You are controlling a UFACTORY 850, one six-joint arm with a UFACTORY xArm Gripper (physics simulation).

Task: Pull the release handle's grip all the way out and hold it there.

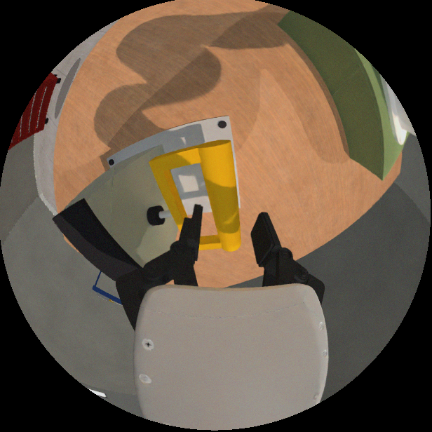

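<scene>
The release handle's yellow grip (220,187) is a thick round bar on a rectangular yellow frame. A short pale rod with a black round knob (155,215) lies at the frame's left side, by a grey-green housing (127,192). My gripper (228,219) is partly open, with nothing clamped. Its left finger overlaps the frame's opening, left of the round bar. Its right finger stands to the right of the bar, with a gap between. The bar's lower end shows between the two fingers. How deep the fingertips reach beside the bar is hard to tell.
A light base plate (223,132) with dark bolts lies under the handle on the wooden table (295,200). A black curved part (95,237) adjoins the housing at left. A green block-like bin (350,95) stands at the upper right. A red slatted object (35,112) is at far left.
</scene>
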